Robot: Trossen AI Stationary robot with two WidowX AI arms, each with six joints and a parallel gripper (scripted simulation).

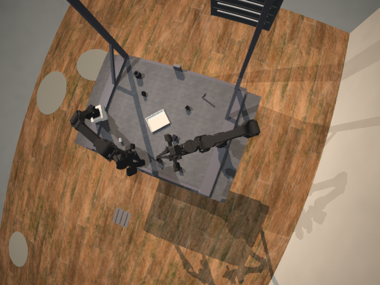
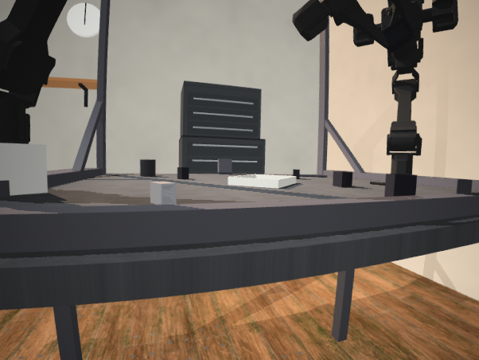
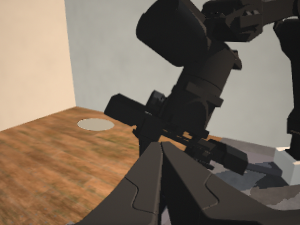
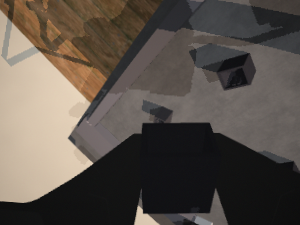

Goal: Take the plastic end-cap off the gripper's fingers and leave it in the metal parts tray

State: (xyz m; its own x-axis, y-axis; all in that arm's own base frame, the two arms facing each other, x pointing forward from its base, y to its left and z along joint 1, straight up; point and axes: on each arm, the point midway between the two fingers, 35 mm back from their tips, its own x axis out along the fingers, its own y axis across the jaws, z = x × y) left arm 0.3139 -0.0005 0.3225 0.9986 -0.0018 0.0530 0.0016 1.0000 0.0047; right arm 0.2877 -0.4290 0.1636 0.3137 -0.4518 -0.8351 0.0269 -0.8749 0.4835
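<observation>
Right now my right hand is 2 cm to the right of the black plastic end-cap and 2 cm above it. From my right hand the other things lie so: pale metal parts tray 28 cm behind, 23 cm below.
</observation>
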